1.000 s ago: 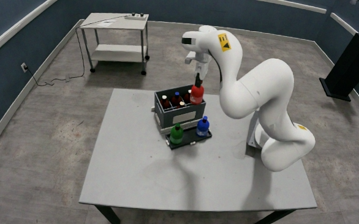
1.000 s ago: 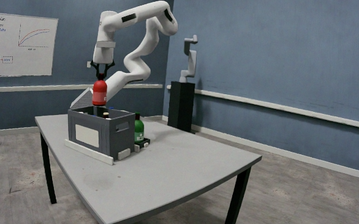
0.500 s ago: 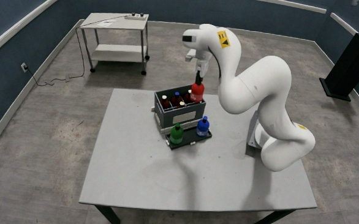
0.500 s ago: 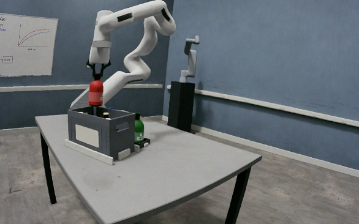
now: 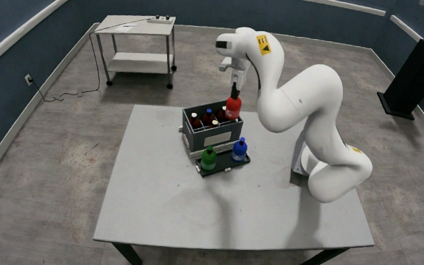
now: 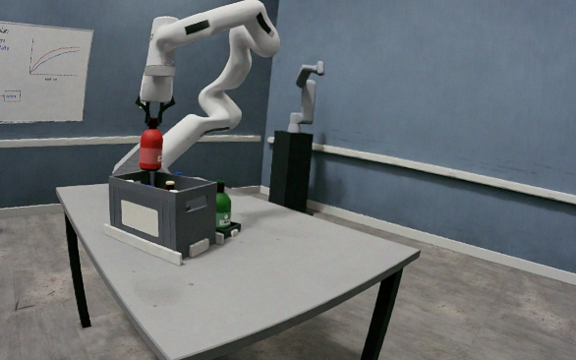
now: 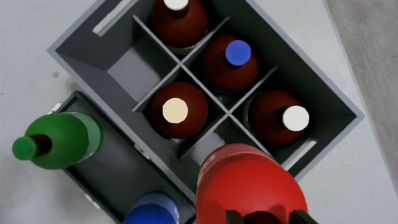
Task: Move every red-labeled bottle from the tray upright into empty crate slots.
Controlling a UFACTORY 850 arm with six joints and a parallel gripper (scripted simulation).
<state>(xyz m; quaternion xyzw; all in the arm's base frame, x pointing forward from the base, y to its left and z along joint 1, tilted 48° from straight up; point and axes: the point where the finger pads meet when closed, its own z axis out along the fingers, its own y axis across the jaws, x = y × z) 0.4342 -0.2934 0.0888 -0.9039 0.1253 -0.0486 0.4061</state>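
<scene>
Now: hand 7 cm above the red-labeled bottle. Round my hand: grey crate (10 cm ahead, 1 cm to the left, 25 cm below); green bottle (7 cm ahead, 21 cm to the left, 25 cm below); blue bottle (8 cm behind, 12 cm to the left, 25 cm below).
</scene>
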